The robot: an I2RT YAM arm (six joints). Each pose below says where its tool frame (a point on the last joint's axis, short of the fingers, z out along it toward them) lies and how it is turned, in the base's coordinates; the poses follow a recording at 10 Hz.
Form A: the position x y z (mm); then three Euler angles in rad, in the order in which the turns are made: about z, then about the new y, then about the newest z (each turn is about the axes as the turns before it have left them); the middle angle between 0 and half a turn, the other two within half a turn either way.
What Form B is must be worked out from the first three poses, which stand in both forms.
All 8 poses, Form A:
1: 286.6 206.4 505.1 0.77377 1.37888 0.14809
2: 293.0 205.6 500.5 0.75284 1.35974 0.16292
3: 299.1 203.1 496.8 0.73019 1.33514 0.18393
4: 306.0 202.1 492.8 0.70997 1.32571 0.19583
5: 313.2 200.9 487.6 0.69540 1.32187 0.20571
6: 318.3 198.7 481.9 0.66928 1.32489 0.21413
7: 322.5 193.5 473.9 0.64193 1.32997 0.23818
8: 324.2 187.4 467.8 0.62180 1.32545 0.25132
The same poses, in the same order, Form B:
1:
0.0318 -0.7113 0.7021 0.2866
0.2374 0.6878 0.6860 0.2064
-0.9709 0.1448 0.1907 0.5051
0 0 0 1

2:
0.0400 -0.6995 0.7136 0.2930
0.2597 0.6969 0.6685 0.2056
-0.9649 0.1586 0.2095 0.5005
0 0 0 1

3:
0.0490 -0.6876 0.7245 0.2991
0.2894 0.7040 0.6486 0.2031
-0.9560 0.1778 0.2335 0.4968
0 0 0 1

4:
0.0537 -0.6752 0.7357 0.3060
0.3027 0.7131 0.6323 0.2021
-0.9516 0.1888 0.2426 0.4928
0 0 0 1

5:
0.0543 -0.6658 0.7441 0.3132
0.3113 0.7194 0.6209 0.2009
-0.9487 0.1980 0.2464 0.4876
0 0 0 1

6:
0.0547 -0.6468 0.7607 0.3183
0.3142 0.7343 0.6018 0.1987
-0.9478 0.2061 0.2434 0.4819
0 0 0 1

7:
0.0444 -0.6269 0.7778 0.3225
0.3277 0.7446 0.5815 0.1935
-0.9437 0.2291 0.2385 0.4739
0 0 0 1

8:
0.0464 -0.6133 0.7885 0.3242
0.3392 0.7521 0.5651 0.1874
-0.9396 0.2412 0.2429 0.4678
0 0 0 1

